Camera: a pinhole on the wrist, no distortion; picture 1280 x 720 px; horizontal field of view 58.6 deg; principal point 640.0 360.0 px. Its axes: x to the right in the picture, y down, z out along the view. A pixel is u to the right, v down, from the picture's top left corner.
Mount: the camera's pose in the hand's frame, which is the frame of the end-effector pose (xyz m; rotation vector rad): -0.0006 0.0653 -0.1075 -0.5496 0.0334 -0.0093
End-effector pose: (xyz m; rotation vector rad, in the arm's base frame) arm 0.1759 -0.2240 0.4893 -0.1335 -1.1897 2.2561
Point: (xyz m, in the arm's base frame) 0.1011 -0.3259 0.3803
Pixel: 529 421
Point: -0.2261 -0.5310 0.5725
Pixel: 987 118
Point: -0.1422 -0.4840 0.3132
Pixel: 851 685
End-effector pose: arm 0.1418 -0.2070 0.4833 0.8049 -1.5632 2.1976
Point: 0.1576 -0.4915 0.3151
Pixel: 292 210
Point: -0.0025 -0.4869 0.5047
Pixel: 1079 47
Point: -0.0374 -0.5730 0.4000
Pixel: 886 336
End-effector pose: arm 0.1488 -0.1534 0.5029 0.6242 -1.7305 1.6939
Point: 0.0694 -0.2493 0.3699
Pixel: 342 138
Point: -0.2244 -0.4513 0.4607
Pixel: 1060 245
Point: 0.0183 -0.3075 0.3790
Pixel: 549 150
